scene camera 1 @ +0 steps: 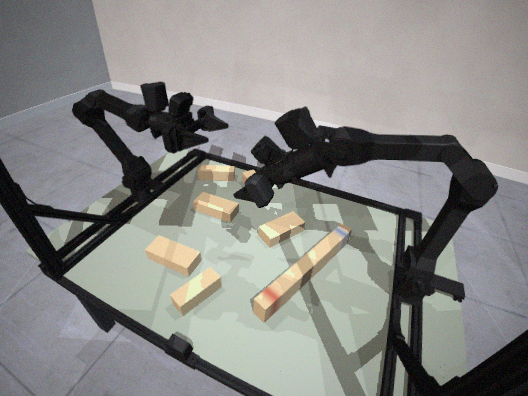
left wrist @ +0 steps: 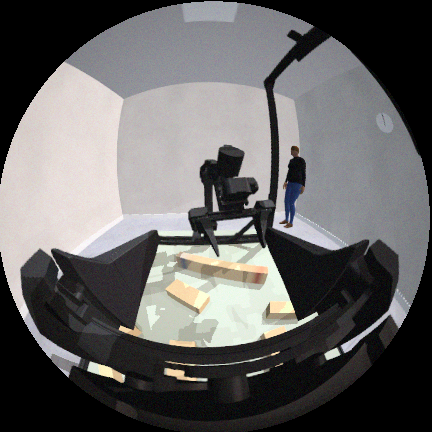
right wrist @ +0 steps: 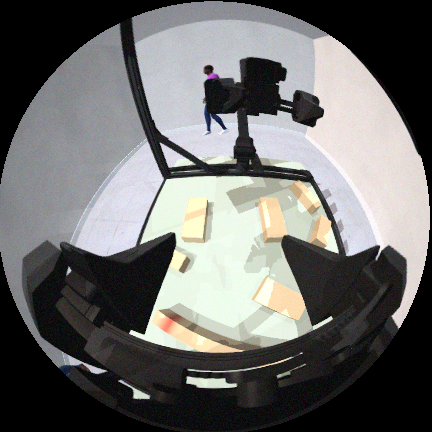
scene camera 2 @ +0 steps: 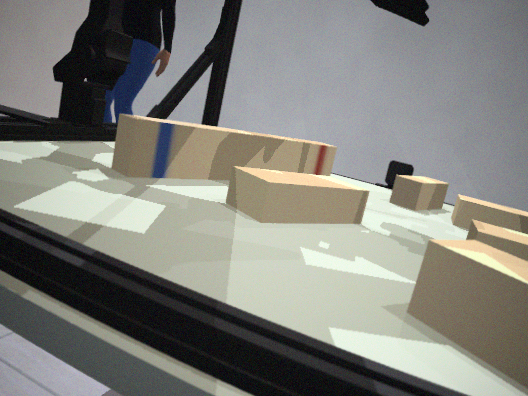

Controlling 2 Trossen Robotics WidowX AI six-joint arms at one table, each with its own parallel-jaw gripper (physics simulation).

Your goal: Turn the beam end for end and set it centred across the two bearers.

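Seen in the pictures: left gripper, fingertip midpoint: (scene camera 1: pixel 218 132) (left wrist: pixel 212 234) (right wrist: pixel 288 99); right gripper, fingertip midpoint: (scene camera 1: pixel 243 186) (left wrist: pixel 242 252) (right wrist: pixel 231 239) (scene camera 2: pixel 426 17); left arm's base, link origin: (scene camera 1: pixel 141 196) (right wrist: pixel 242 167); right arm's base, link origin: (scene camera 1: pixel 408 293) (scene camera 2: pixel 79 124).
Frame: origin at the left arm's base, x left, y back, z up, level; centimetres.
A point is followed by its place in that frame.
Observation:
The long wooden beam (scene camera 1: pixel 305 267) {x -7.0, y -63.7, z 4.4 cm} (scene camera 2: pixel 225 150) {x 2.0, y -64.3, z 1.9 cm} (left wrist: pixel 225 269) {x -6.1, y -61.2, z 3.2 cm} (right wrist: pixel 195 339) {x -11.5, y -60.8, z 4.4 cm} lies flat on the table, apart from the blocks. Its red band is at the front-left end in scene camera 1, its blue band at the far-right end. Which short blocks are the bearers I cannot tell; two roughly parallel ones are a left block (scene camera 1: pixel 173 255) {x -17.6, y -29.3, z 1.9 cm} (right wrist: pixel 195 220) {x -15.8, y -29.8, z 1.9 cm} and a block behind it (scene camera 1: pixel 216 206) {x 5.9, y -28.6, z 1.9 cm} (right wrist: pixel 272 220) {x 7.0, y -29.3, z 1.9 cm}. My left gripper (scene camera 1: pixel 217 133) {x 0.0, y -35.0, z 32.4 cm} is open, high beyond the far-left edge. My right gripper (scene camera 1: pixel 250 199) (left wrist: pixel 242 252) {x -6.0, y -45.0, z 23.2 cm} (right wrist: pixel 231 239) {x -6.0, y -45.0, z 23.2 cm} is open and empty above the table, beyond the beam.
Other short blocks are a front block (scene camera 1: pixel 196 291) {x -24.4, y -41.8, z 2.5 cm}, a block near the beam (scene camera 1: pixel 281 228) {x 6.1, y -52.1, z 1.9 cm} (scene camera 2: pixel 300 195) {x 12.2, y -50.5, z 0.8 cm} (left wrist: pixel 187 295) {x 7.4, y -50.3, z 1.9 cm} and a far-left block (scene camera 1: pixel 216 173) {x 23.6, y -17.5, z 1.5 cm}. Another block (scene camera 1: pixel 248 176) {x 25.9, y -30.5, z 2.8 cm} is partly hidden by my right gripper. Black rails (scene camera 1: pixel 350 196) {x 36.1, y -68.9, z -0.1 cm} edge the table. People stand beyond the table.

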